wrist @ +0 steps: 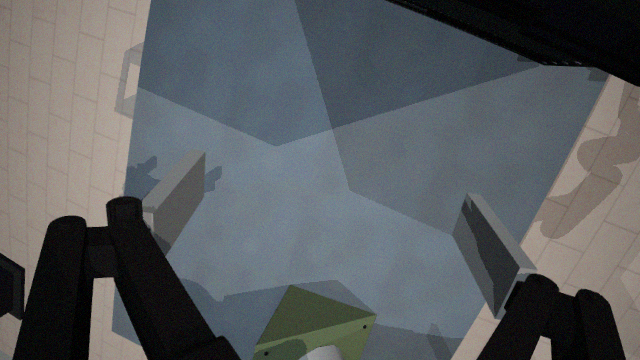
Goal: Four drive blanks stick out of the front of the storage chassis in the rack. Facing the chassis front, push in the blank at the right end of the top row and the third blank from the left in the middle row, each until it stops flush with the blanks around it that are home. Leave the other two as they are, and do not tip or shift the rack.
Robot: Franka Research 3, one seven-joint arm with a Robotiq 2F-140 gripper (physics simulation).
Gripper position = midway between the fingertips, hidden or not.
Observation:
In view: my gripper (pixel 334 195) and a rack (pixel 598 41).

